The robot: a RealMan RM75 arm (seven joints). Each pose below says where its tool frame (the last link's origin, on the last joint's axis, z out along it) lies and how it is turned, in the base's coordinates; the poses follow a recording.
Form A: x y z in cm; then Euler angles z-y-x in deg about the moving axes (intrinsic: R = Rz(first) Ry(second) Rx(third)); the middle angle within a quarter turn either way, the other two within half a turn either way.
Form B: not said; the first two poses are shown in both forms.
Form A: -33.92, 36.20, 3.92, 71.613, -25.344, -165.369
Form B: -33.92, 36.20, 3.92, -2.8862, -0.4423, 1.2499
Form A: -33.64, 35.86, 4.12, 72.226, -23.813, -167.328
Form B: -33.64, 35.86, 4.12, -2.9204, -0.4156, 1.2606
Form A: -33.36, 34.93, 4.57, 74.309, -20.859, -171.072
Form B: -33.36, 34.93, 4.57, -2.9858, -0.3641, 1.2969
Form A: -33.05, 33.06, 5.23, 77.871, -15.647, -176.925
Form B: -33.05, 33.06, 5.23, -3.0879, -0.2731, 1.3591
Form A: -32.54, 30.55, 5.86, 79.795, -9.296, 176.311
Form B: -32.54, 30.55, 5.86, 3.0772, -0.1622, 1.3927
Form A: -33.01, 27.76, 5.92, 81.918, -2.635, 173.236
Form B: -33.01, 27.76, 5.92, 3.0235, -0.0460, 1.4297
